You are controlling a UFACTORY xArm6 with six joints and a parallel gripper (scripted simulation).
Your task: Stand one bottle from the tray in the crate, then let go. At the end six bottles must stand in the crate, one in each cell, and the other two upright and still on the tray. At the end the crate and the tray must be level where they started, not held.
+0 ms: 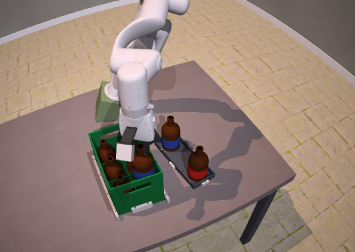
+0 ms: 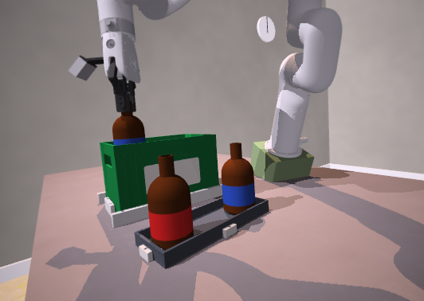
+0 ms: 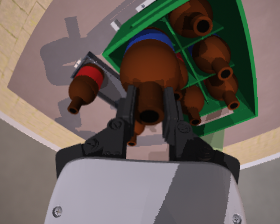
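The green crate lies 19 cm below my hand, 8 cm behind it and 6 cm to the right of it. Round my hand: dark tray (26 cm below, 18 cm to the left, 12 cm behind).
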